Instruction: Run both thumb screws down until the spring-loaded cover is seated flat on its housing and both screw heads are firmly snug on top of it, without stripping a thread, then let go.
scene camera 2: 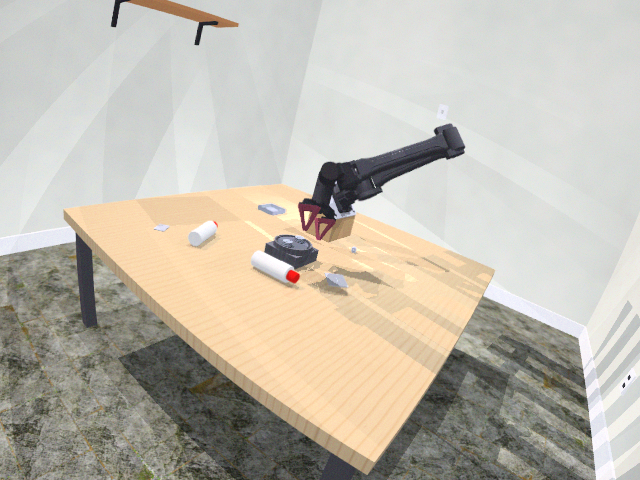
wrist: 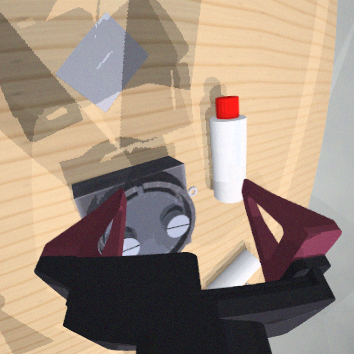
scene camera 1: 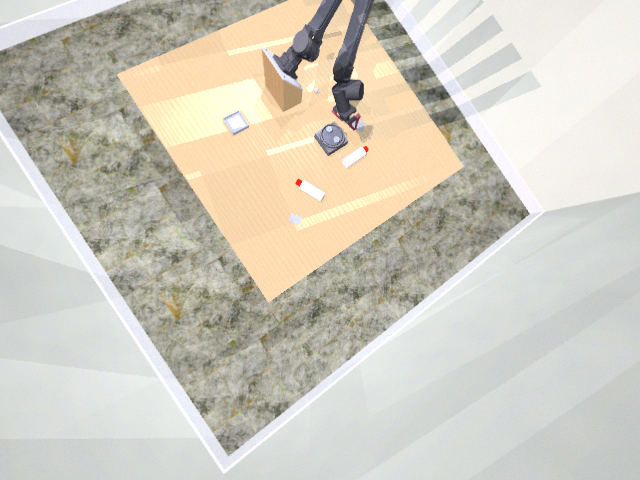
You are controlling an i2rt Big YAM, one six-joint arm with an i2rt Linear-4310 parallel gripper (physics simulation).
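Places are measured from the arm's base along level axes (x ahead, y left, z up), in millimetres.
Where they show: gripper, between the fingertips: [scene camera 2: 311,235] [wrist: 183,189] [scene camera 1: 348,125]; arm's base, origin of its link: [scene camera 2: 339,198] [scene camera 1: 284,68].
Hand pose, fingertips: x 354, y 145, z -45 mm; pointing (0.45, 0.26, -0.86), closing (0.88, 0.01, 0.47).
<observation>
Each offset is from my fingertips to the centre of the thing. "spot": to the spot under its first point.
The dark square housing @[dz -81, dx -16, dy -74 mm] [scene camera 1: 329,150] [scene camera 2: 289,258] [wrist: 130,175] stands on the table. The round grey cover @[dz -66, dx -16, dy -74 mm] [scene camera 1: 332,135] [scene camera 2: 293,243] [wrist: 150,215] lies on it. One slotted silver screw head @[spot: dz -44, dx +15, dy -72 mm] [wrist: 177,226] shows whole in the wrist view, and the other screw head @[spot: dz -43, dx -41, dy -74 mm] [wrist: 131,246] is partly hidden by the left finger. Whether the cover is flat or the heads touch it, I cannot tell. My gripper [scene camera 1: 345,119] [scene camera 2: 312,234] [wrist: 183,189] is wide open and empty, above and beside the housing, with its fingers apart from both heads.
A white bottle @[dz -84, dx +127, dy -12 mm] [scene camera 1: 354,157] [scene camera 2: 271,266] [wrist: 229,157] with a red cap lies close beside the housing. A second bottle @[dz -84, dx +157, dy -316 mm] [scene camera 1: 311,190] [scene camera 2: 202,234] [wrist: 234,271] lies farther off. A grey plate @[dz -108, dx -23, dy +106 mm] [scene camera 1: 360,125] [scene camera 2: 336,280] [wrist: 102,62] is near the housing. A wooden block [scene camera 1: 281,93] stands behind.
</observation>
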